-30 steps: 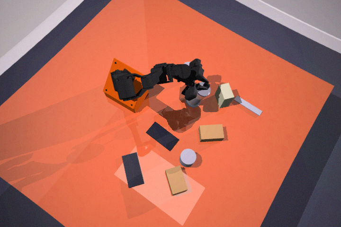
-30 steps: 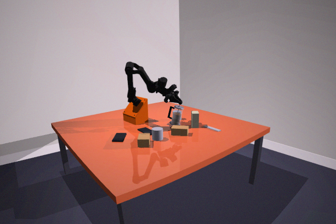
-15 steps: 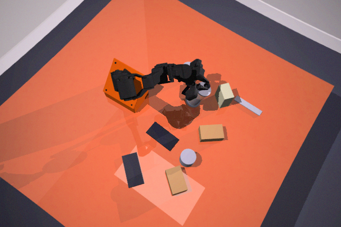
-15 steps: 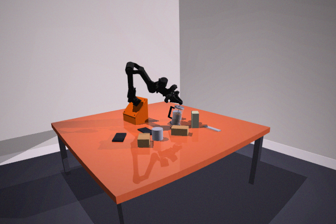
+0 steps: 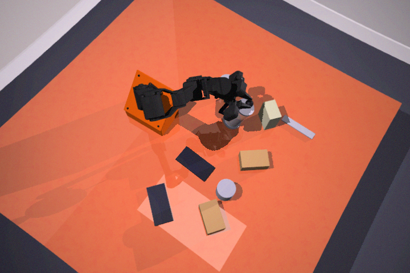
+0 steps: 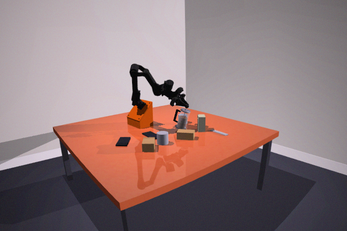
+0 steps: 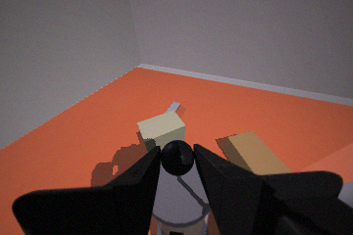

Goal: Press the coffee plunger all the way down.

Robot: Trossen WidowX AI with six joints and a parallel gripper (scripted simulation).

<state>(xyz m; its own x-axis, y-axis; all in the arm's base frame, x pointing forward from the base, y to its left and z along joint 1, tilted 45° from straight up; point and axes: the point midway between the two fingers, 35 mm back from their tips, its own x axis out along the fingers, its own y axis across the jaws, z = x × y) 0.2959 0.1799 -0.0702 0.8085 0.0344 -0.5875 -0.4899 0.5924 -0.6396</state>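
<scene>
Right now my gripper tip is 80 mm above the coffee press, 40 mm past it and 20 mm to the left of it. Round my gripper tip: pale upright block 120 mm below, 70 mm to the left, 70 mm ahead; grey flat bar 200 mm ahead, 180 mm below, 130 mm to the left.
</scene>
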